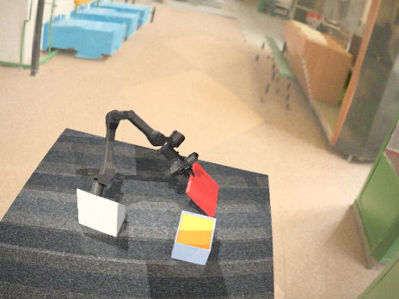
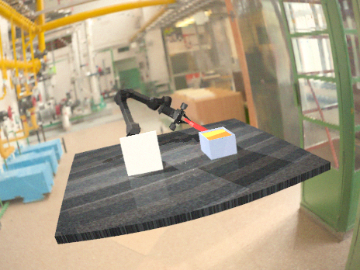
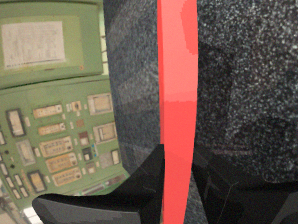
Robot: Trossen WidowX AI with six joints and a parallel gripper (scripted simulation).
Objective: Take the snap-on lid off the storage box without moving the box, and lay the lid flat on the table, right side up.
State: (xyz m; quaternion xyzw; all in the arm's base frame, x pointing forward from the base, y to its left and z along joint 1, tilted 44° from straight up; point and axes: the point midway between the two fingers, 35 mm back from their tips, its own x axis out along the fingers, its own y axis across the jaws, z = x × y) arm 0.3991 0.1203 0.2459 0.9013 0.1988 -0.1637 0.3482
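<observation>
Right now the red lid is 7 cm ahead of my gripper tip, 5 cm below it and 1 cm to the right of it. Also, from my gripper tip: storage box 35 cm to the right, 7 cm below, 1 cm ahead.
</observation>
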